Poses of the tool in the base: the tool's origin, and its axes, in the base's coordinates. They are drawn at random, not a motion.
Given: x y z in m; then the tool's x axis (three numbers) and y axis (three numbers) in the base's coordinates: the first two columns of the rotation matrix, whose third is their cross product.
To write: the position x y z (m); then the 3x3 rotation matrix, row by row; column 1 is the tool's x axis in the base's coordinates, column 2 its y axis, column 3 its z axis. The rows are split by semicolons. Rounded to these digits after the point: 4 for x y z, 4 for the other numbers.
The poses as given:
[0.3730 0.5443 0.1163 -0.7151 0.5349 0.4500 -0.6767 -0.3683 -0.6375]
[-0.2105 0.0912 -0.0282 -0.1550 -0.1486 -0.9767 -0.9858 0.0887 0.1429]
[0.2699 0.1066 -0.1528 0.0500 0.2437 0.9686 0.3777 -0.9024 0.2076]
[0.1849 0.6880 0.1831 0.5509 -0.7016 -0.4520 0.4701 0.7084 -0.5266]
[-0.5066 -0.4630 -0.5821 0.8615 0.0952 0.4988 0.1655 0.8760 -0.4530]
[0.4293 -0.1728 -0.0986 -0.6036 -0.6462 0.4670 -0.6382 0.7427 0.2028]
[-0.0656 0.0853 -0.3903 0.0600 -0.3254 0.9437 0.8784 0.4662 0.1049]
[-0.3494 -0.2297 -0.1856 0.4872 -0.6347 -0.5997 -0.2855 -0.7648 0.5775]
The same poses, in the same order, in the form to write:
0.3730 0.5443 0.1163; -0.7151 -0.6767 -0.1753; 0.5349 -0.3683 -0.7604; 0.4500 -0.6375 0.6253
-0.2105 0.0912 -0.0282; -0.1550 -0.9858 0.0654; -0.1486 0.0887 0.9850; -0.9767 0.1429 -0.1602
0.2699 0.1066 -0.1528; 0.0500 0.3777 0.9247; 0.2437 -0.9024 0.3555; 0.9686 0.2076 -0.1372
0.1849 0.6880 0.1831; 0.5509 0.4701 0.6897; -0.7016 0.7084 0.0776; -0.4520 -0.5266 0.7201
-0.5066 -0.4630 -0.5821; 0.8615 0.1655 -0.4801; 0.0952 0.8760 0.4728; 0.4988 -0.4530 0.7389
0.4293 -0.1728 -0.0986; -0.6036 -0.6382 -0.4779; -0.6462 0.7427 -0.1756; 0.4670 0.2028 -0.8607
-0.0656 0.0853 -0.3903; 0.0600 0.8784 -0.4741; -0.3254 0.4662 0.8227; 0.9437 0.1049 0.3138
-0.3494 -0.2297 -0.1856; 0.4872 -0.2855 -0.8252; -0.6347 -0.7648 -0.1101; -0.5997 0.5775 -0.5538

